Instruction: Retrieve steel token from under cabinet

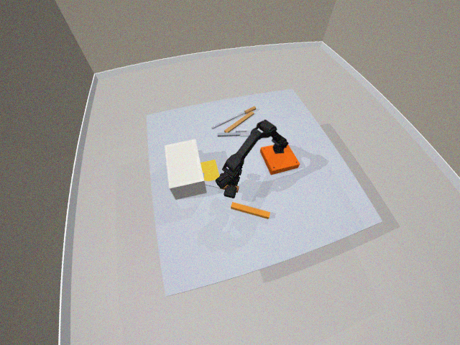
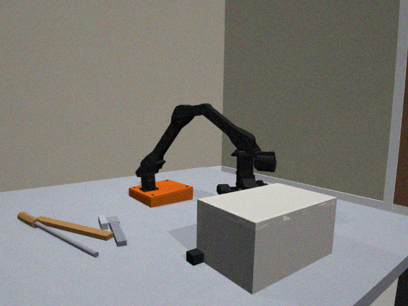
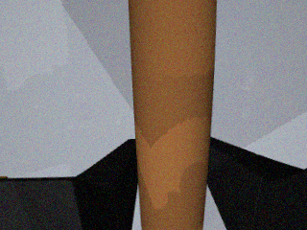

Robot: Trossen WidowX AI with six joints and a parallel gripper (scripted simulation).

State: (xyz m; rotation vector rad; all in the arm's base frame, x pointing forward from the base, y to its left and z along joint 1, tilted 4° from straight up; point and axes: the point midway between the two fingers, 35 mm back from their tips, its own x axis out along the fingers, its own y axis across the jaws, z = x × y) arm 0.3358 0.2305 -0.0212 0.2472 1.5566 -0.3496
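Now: gripper tip 150 mm to the right of the orange flat bar, 80 mm past it and 10 mm below it. Round my gripper tip: small grey token 180 mm ahead, 120 mm to the right; then wooden stick 550 mm to the right, 130 mm behind.
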